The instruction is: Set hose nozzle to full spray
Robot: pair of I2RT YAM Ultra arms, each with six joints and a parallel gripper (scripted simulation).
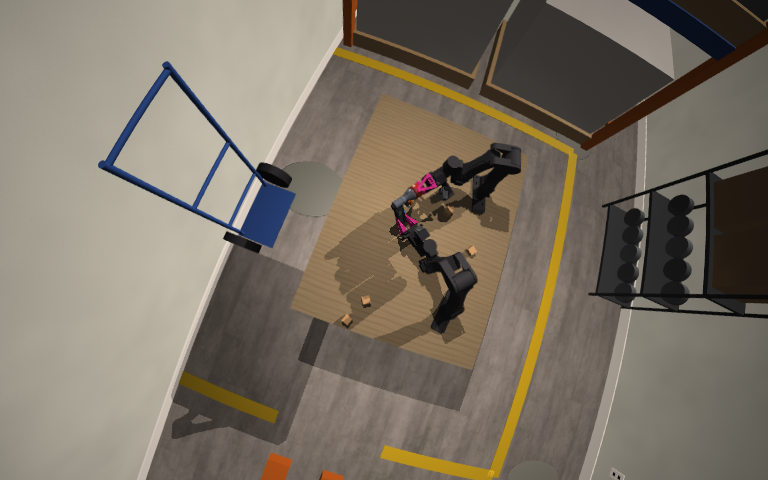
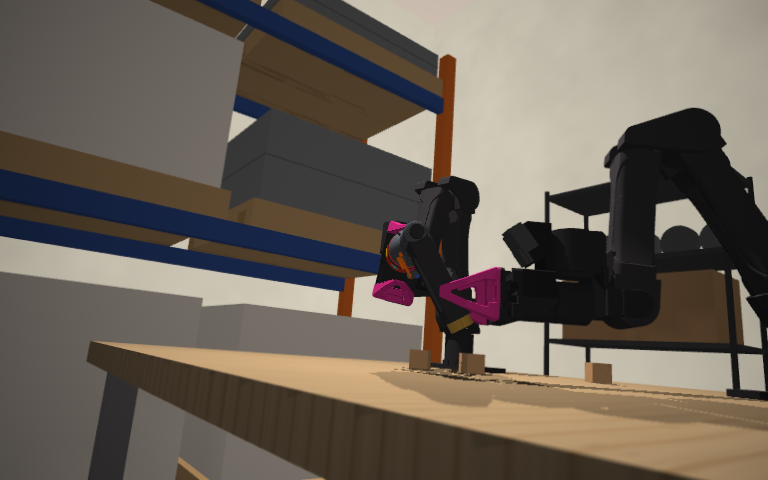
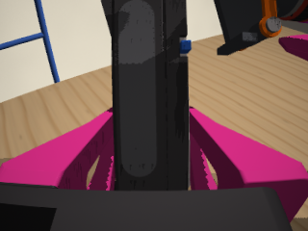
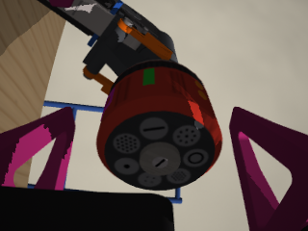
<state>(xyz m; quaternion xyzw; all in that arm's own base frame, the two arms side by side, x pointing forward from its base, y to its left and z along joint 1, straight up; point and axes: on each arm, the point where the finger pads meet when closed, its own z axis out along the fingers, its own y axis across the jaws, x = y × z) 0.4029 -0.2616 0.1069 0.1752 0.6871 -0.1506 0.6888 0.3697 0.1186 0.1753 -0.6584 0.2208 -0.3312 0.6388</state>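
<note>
The red spray ring lies right at my right hand.
</note>
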